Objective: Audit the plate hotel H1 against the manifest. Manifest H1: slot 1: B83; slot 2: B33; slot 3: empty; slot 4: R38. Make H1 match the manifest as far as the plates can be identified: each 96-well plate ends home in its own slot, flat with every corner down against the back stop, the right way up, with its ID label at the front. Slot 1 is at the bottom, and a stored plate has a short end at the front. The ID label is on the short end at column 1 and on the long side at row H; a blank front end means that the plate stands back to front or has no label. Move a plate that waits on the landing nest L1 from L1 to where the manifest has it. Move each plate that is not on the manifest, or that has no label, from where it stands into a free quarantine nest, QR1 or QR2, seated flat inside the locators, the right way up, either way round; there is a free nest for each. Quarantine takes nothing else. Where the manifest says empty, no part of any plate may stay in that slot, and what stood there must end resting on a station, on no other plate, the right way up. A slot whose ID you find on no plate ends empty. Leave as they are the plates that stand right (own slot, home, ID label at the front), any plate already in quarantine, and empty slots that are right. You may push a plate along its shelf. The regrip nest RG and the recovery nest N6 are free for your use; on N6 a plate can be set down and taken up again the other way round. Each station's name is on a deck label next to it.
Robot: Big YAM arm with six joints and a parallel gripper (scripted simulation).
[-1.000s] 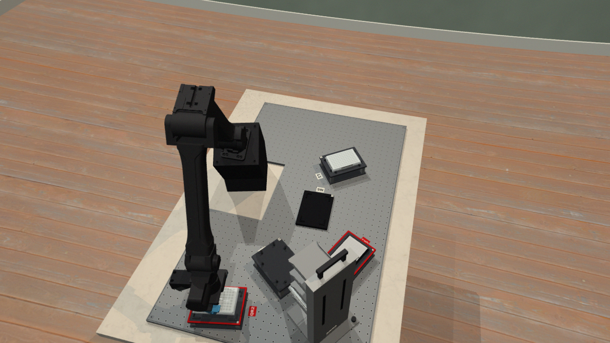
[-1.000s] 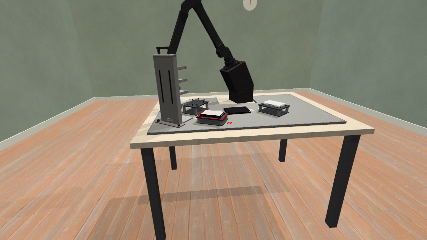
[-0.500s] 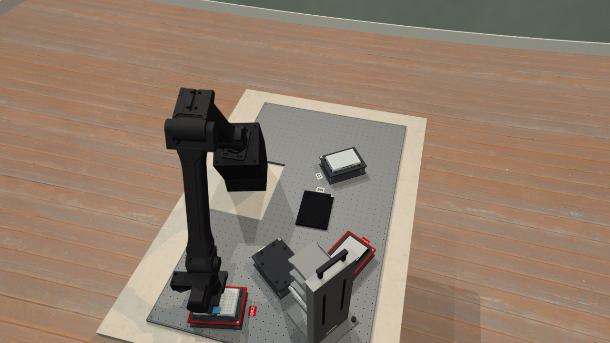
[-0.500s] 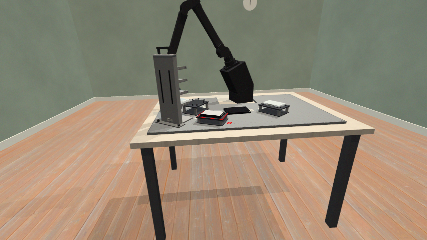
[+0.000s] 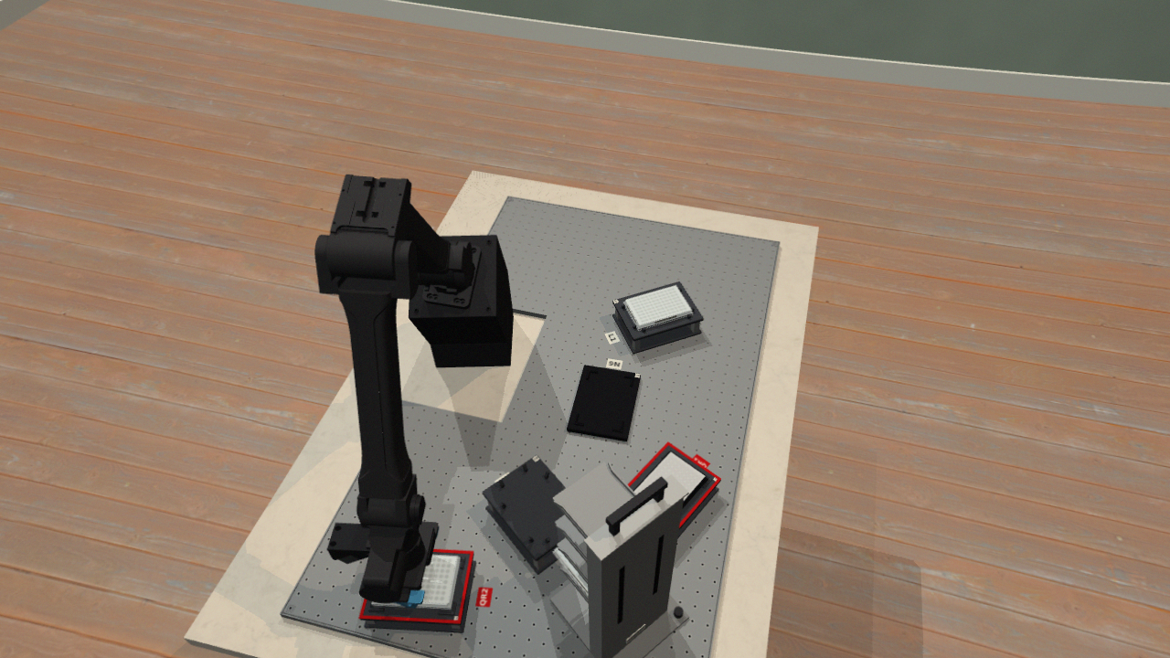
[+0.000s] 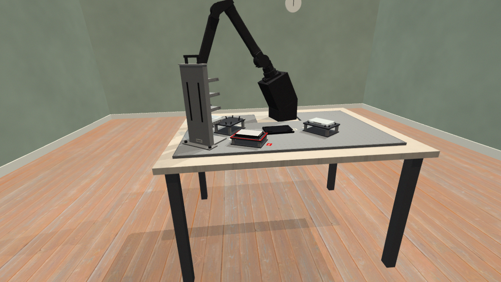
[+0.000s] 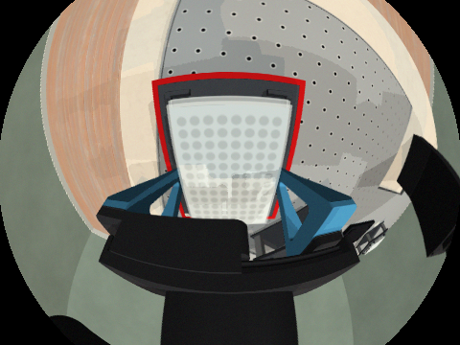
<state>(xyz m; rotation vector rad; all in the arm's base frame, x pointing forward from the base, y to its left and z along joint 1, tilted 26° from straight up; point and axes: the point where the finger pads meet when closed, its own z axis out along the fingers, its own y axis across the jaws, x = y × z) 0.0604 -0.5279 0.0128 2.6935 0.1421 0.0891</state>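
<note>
Right now my hand is 20 mm above the red-edged quarantine nest QR2. Round my hand: plate hotel H1 (350 mm ahead, 140 mm above, 10 mm to the right); then H1 deck label (320 mm ahead, 150 mm to the left, 60 mm below); then regrip nest RG (170 mm ahead, 160 mm to the left).
</note>
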